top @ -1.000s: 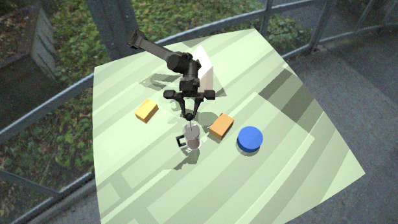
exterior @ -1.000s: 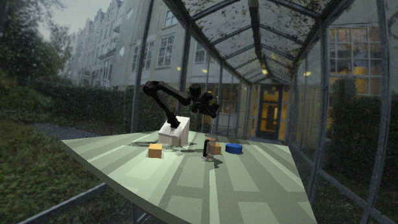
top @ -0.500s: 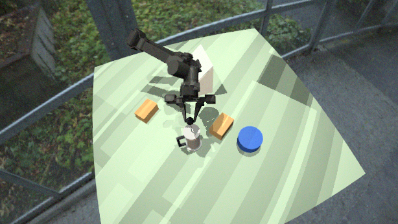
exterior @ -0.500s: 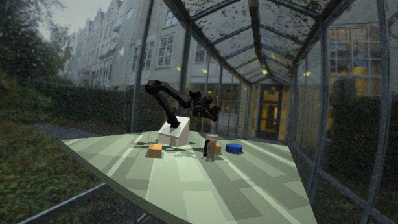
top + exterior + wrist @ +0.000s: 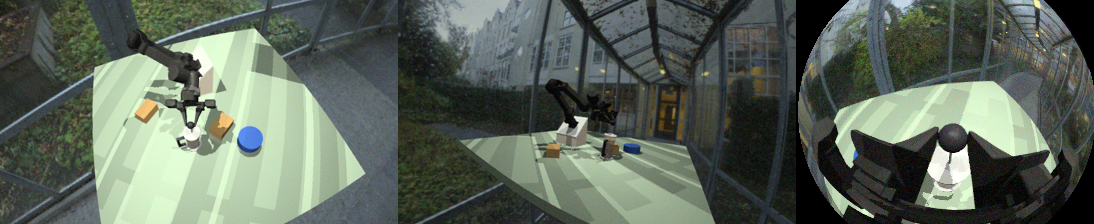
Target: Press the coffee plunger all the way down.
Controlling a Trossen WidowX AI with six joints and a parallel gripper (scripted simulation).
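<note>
Now: gripper tip 10 mm past the coffee press, 10 mm to the left of it and 110 mm above it.
</note>
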